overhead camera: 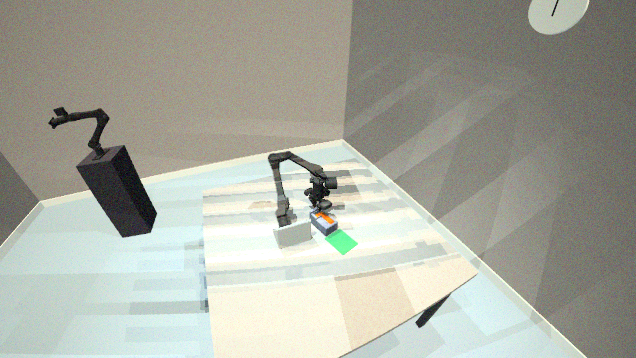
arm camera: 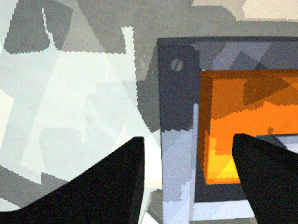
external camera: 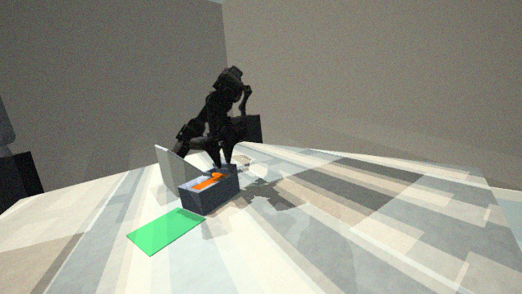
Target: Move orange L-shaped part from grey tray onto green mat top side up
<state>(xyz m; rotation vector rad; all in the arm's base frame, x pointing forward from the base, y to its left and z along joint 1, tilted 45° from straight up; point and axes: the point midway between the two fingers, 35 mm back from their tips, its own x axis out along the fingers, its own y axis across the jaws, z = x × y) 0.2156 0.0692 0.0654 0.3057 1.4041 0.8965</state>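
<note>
The orange L-shaped part lies 50 mm to the right of my gripper tip, 30 mm below it and 10 mm ahead of it. Round my gripper tip: green mat (210 mm to the right, 100 mm below, 70 mm ahead).
</note>
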